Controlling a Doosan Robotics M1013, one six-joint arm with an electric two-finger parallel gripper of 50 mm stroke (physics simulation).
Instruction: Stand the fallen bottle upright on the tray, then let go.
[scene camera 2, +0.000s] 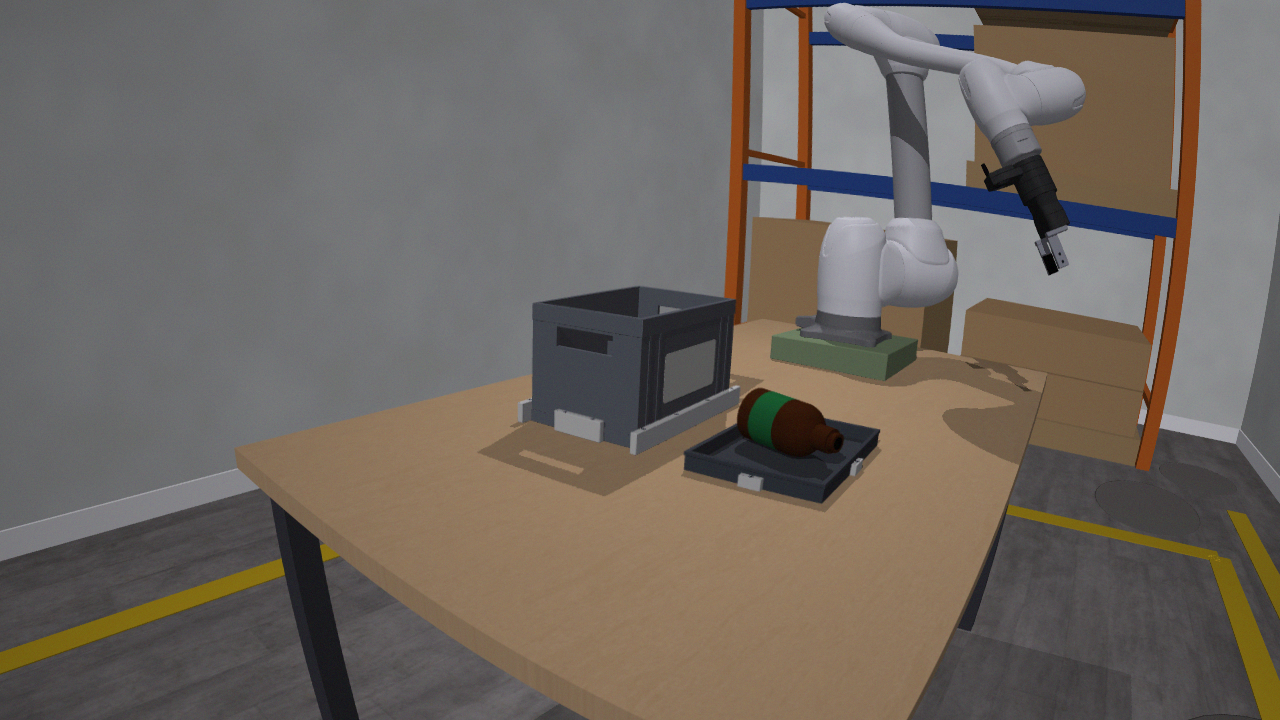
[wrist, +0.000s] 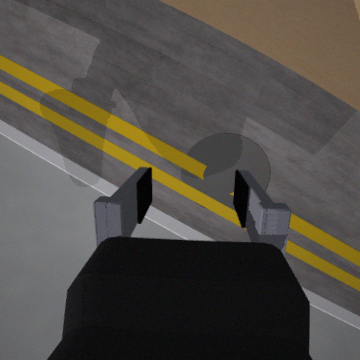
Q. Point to a brown bottle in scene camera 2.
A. At 783, 423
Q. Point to my gripper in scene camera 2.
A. At 1058, 270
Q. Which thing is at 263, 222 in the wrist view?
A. My gripper.
